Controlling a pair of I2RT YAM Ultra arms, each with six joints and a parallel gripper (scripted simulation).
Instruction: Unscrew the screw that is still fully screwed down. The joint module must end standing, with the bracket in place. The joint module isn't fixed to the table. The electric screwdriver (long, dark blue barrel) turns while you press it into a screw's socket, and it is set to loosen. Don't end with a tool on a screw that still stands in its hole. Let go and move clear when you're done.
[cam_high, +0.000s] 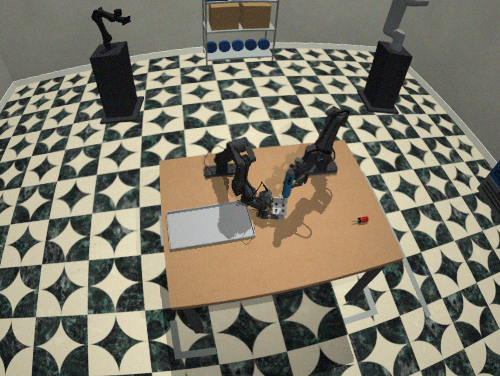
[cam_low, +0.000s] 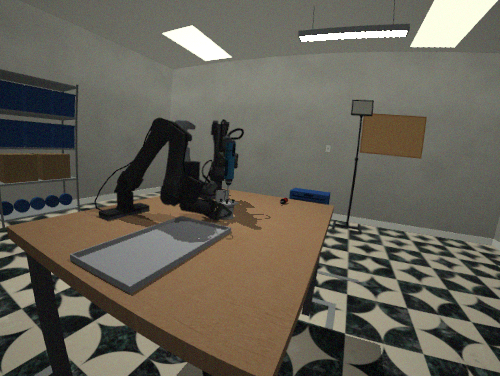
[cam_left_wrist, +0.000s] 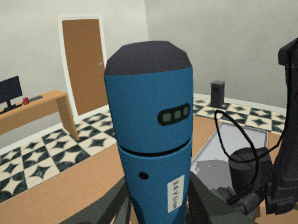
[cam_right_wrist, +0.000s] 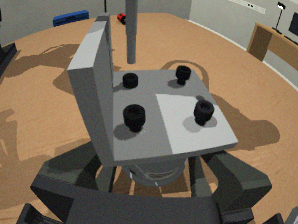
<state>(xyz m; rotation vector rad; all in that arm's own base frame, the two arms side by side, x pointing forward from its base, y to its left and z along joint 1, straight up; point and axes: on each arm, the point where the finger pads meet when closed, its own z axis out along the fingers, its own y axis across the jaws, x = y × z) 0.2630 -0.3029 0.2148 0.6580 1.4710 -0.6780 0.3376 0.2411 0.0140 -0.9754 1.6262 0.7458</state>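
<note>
Right now my right hand is 10 mm past the screw, 20 mm to the right of it and 40 mm below it. Round my right hand: red-handled screwdriver 60 mm ahead, 450 mm to the left, 10 mm below; grey l-shaped bracket 50 mm above; grey tray 40 mm ahead, 350 mm to the right, 20 mm below.
</note>
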